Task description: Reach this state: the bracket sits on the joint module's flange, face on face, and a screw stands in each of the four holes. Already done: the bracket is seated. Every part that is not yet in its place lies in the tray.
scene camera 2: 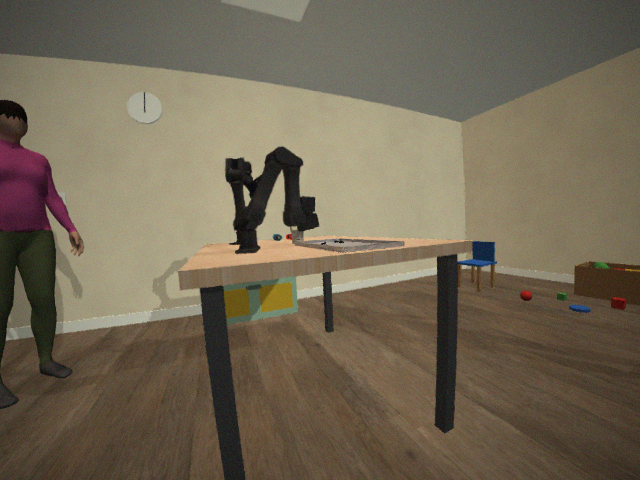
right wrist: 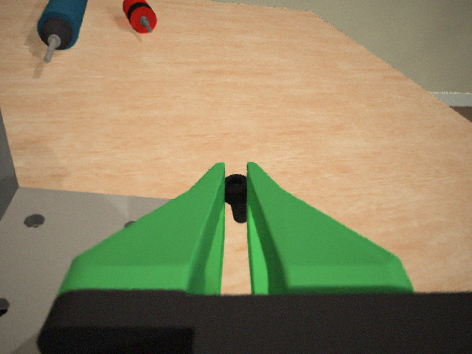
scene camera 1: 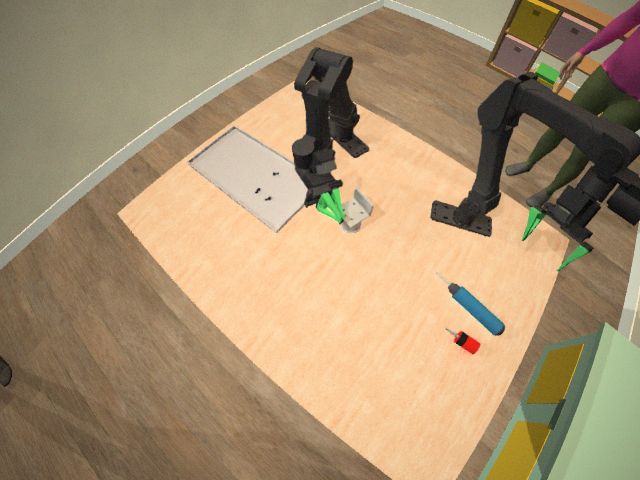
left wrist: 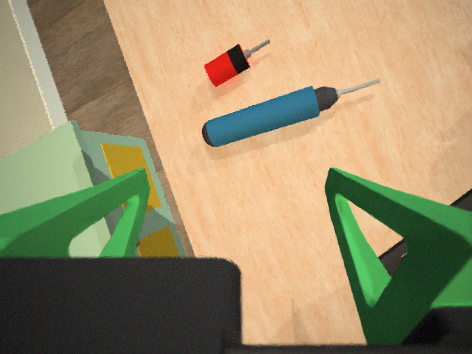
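Seen in the pictures: left gripper, fingertip midpoint: (scene camera 1: 539,255) (left wrist: 237,178); right gripper, fingertip midpoint: (right wrist: 235,177) (scene camera 1: 342,221); left arm's base at its link origin: (scene camera 1: 461,219); right arm's base at its link origin: (scene camera 2: 249,250) (scene camera 1: 343,137).
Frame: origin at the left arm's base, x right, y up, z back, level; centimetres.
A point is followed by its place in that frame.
Note:
The grey L-shaped bracket (scene camera 1: 354,212) @(x 32.0, y 6.7, z -12.7 cm) (right wrist: 85,250) @(x 32.3, y 6.6, z -13.1 cm) sits on the joint module (scene camera 1: 351,228) @(x 31.7, y 2.4, z -15.2 cm). Dark holes without screws show in its flat plate in the right wrist view; part of the plate is hidden by a finger. My right gripper (scene camera 1: 341,221) @(x 34.2, y 9.3, z -17.9 cm) (right wrist: 235,177) @(x 34.2, y 9.3, z -17.9 cm) is shut on a black screw (right wrist: 236,189) @(x 34.7, y 9.4, z -17.4 cm), held head up at the fingertips, close beside the bracket's edge; whether it touches is unclear. Three black screws (scene camera 1: 275,173) @(x 59.2, y 1.1, z -2.6 cm) (scene camera 1: 257,190) @(x 61.9, y 1.1, z -10.3 cm) (scene camera 1: 267,198) @(x 57.9, y 1.0, z -12.1 cm) lie in the tray (scene camera 1: 227,155) @(x 78.3, y 0.4, z 0.8 cm) (scene camera 2: 374,246) @(x 86.1, y 0.9, z 4.3 cm). My left gripper (scene camera 1: 540,255) @(x -9.5, y 24.5, z -21.5 cm) (left wrist: 237,178) @(x -9.5, y 24.5, z -21.5 cm) is open and empty, far from the bracket.
A blue screwdriver (scene camera 1: 478,310) @(x -5.9, y 3.9, z -28.9 cm) (left wrist: 265,116) @(x -6.0, y 4.1, z -27.5 cm) (right wrist: 70,12) @(x -0.8, y 3.7, z -26.4 cm) and a short red one (scene camera 1: 467,342) @(x -4.2, y 3.3, z -37.6 cm) (left wrist: 220,71) @(x -6.1, y 3.2, z -36.8 cm) (right wrist: 142,19) @(x -1.6, y 2.0, z -35.8 cm) lie on the table at the lower right in scene camera 1. The left arm's base (scene camera 1: 460,218) @(x 1.7, y 3.7, z -2.6 cm) stands right of the bracket. A person (scene camera 2: 25,196) stands beside the table.

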